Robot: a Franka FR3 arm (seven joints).
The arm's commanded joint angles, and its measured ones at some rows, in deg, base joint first. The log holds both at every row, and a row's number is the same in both.
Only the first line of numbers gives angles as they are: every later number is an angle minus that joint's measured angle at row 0.
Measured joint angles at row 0:
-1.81 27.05 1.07 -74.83 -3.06 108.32 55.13
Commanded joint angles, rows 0 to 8:
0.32 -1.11 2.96 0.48 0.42 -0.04 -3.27
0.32 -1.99 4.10 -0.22 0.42 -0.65 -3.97
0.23 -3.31 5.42 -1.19 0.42 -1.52 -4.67
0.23 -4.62 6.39 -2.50 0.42 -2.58 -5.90
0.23 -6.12 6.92 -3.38 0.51 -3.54 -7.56
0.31 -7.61 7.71 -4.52 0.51 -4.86 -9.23
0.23 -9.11 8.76 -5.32 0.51 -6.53 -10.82
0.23 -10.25 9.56 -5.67 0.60 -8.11 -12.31
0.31 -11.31 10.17 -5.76 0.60 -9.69 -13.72
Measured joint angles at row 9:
0.89 -5.69 8.26 -1.32 0.04 -6.48 -8.14
